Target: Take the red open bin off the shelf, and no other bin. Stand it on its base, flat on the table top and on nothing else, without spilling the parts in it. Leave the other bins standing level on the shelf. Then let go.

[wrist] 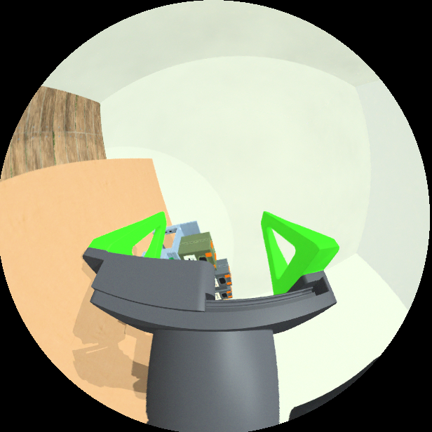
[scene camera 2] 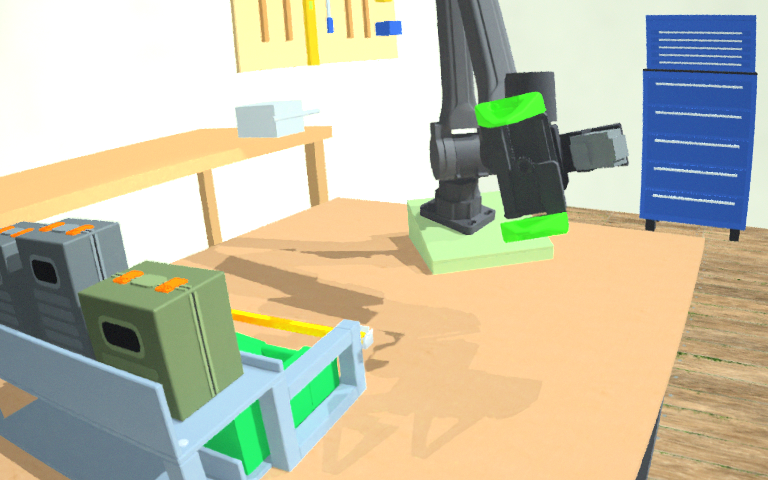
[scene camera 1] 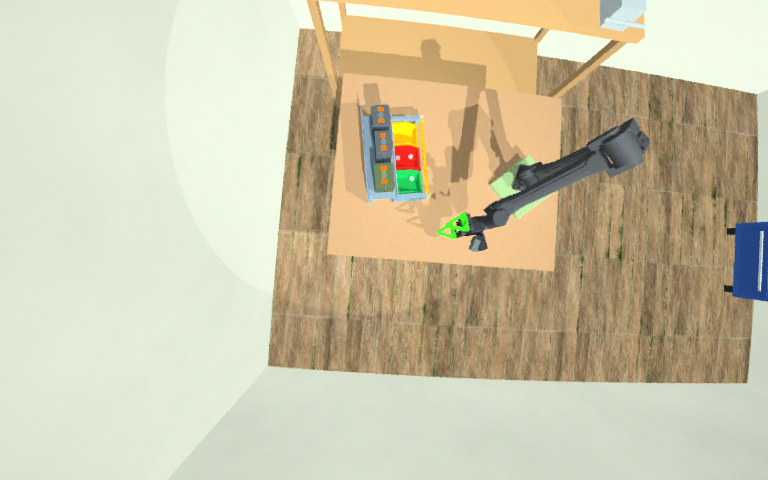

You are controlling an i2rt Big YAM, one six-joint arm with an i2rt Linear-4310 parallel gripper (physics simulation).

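Places are measured from the arm's base along level axes (x ahead, y left, z up), in millimetres.
Where they show: gripper, between the fingertips: point(scene camera 2: 512, 179) point(scene camera 1: 441, 229); arm's base, origin of its link: point(scene camera 2: 457, 216) point(scene camera 1: 524, 179).
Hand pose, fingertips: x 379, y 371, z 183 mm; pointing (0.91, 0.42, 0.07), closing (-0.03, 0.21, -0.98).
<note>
Things, the pixels of their centre, and the offset from my fingertips. Level surfaces: height alone.
- red bin, middle of its body: point(scene camera 1: 402, 160) dz -196, dx +215, dy -295 mm
- yellow bin, middle of its body: point(scene camera 1: 399, 136) dz -196, dx +254, dy -400 mm
- green bin, middle of its body: point(scene camera 2: 252, 385) point(scene camera 1: 403, 183) dz -196, dx +177, dy -189 mm
- table top, height of its surface: dz -240 mm
- yellow bar, middle of its body: point(scene camera 2: 230, 314) point(scene camera 1: 424, 157) dz -180, dx +118, dy -330 mm
- olive case, middle of its body: point(scene camera 2: 161, 334) point(scene camera 1: 383, 178) dz -89, dx +270, dy -154 mm
The red bin point(scene camera 1: 406, 159) sits on the grey-blue shelf point(scene camera 1: 370, 189) point(scene camera 2: 281, 418) between the yellow bin point(scene camera 1: 404, 133) and the green bin point(scene camera 1: 408, 182) point(scene camera 2: 252, 435). Small pale parts show in the red and green bins. In scene camera 2 the red bin does not show; in the wrist view it is hidden. My gripper point(scene camera 1: 440, 228) point(scene camera 2: 522, 169) point(wrist: 213, 216) has bright green fingers, wide apart and empty. It hangs above the table top point(scene camera 1: 362, 232) point(scene camera 2: 611, 316) point(wrist: 75, 210), to the right of the shelf and apart from it.
A yellow bar point(scene camera 2: 283, 322) runs along the shelf's front. An olive case point(scene camera 1: 384, 177) point(scene camera 2: 164, 328) point(wrist: 196, 245) and two grey cases point(scene camera 1: 383, 145) point(scene camera 1: 380, 116) stand on its upper level. A wooden bench point(scene camera 1: 481, 14) point(scene camera 2: 169, 161) is behind the table; a blue cabinet point(scene camera 1: 750, 260) point(scene camera 2: 697, 130) stands beyond.
</note>
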